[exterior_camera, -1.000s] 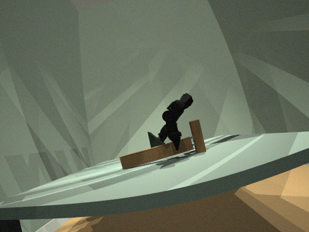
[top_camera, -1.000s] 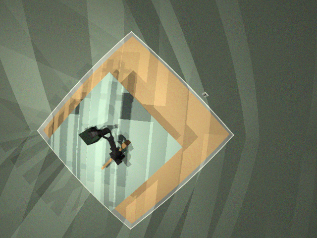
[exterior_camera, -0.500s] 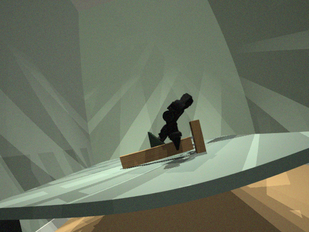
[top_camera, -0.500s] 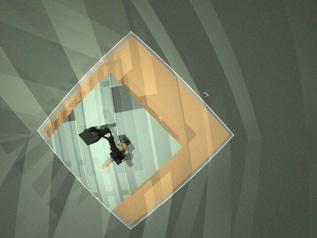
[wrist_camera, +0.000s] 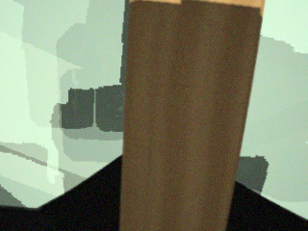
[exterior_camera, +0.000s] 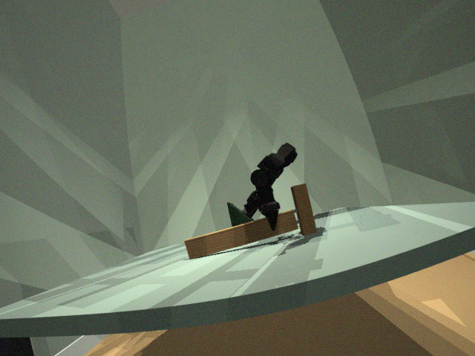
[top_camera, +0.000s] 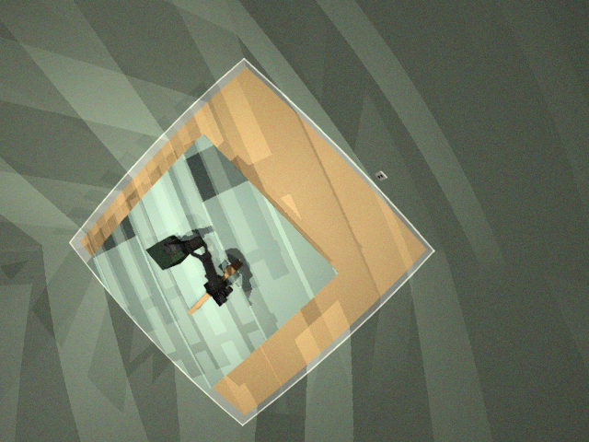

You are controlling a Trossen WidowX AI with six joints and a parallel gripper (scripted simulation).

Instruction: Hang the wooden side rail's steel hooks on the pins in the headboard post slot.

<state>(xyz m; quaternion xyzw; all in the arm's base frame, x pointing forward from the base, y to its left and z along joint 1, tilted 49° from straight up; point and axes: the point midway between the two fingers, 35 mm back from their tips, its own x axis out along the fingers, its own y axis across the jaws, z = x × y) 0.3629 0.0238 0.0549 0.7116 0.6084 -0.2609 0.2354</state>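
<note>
The headboard post is 12 cm to the left of my gripper tip, 4 cm above it and 1 cm ahead of it.
</note>
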